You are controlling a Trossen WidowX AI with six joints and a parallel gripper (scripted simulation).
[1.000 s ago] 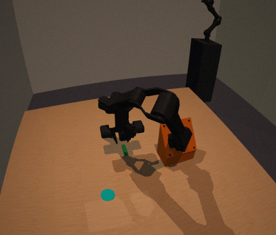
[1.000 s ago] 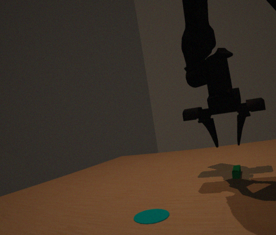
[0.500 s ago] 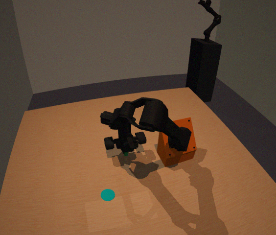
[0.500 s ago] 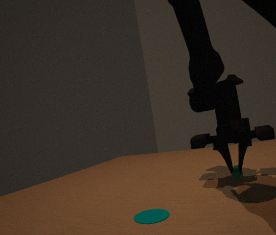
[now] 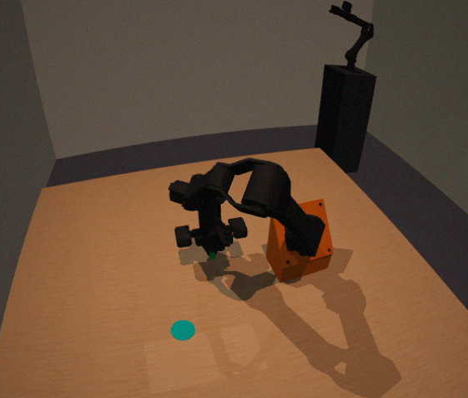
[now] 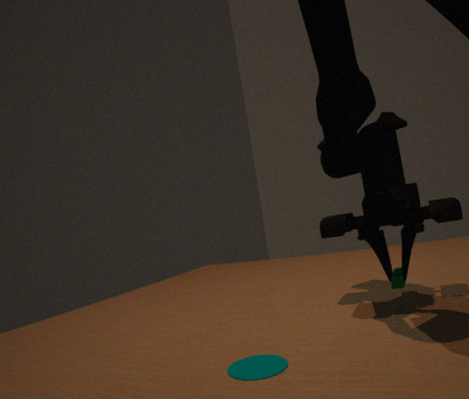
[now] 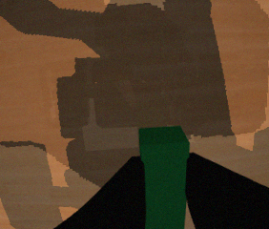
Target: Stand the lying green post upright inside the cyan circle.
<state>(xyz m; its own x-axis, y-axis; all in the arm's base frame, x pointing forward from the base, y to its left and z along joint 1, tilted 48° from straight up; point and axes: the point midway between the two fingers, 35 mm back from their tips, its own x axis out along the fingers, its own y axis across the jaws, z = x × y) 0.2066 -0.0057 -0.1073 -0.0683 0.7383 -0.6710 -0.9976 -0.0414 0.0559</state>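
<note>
Now: gripper tip 120 mm short of the cyan circle, 210 mm to the right of it and 30 mm above it. Round my gripper tip: green post 20 mm to the right.
</note>
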